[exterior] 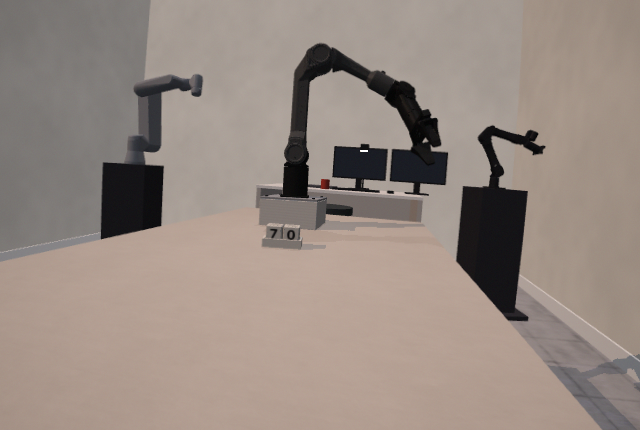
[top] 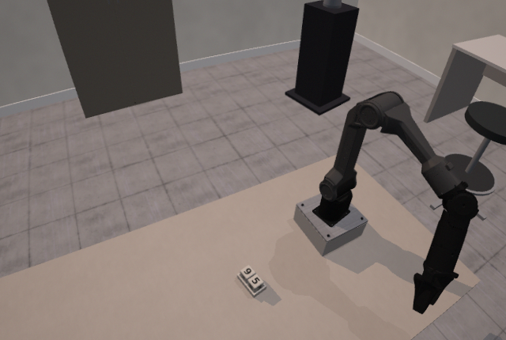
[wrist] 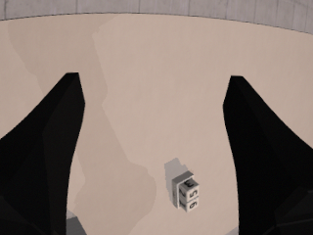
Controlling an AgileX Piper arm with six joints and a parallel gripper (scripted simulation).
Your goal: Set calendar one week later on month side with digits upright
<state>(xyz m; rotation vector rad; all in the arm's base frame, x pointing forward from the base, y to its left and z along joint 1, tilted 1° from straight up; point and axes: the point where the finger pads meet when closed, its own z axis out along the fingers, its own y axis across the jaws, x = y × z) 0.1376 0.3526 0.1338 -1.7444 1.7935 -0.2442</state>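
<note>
Right now the white number cube is 170 mm ahead of my hand, 370 mm to the right of it and 190 mm below it. The rest, counted from my hand: tray (170 mm ahead, 350 mm to the right, 210 mm below).
</note>
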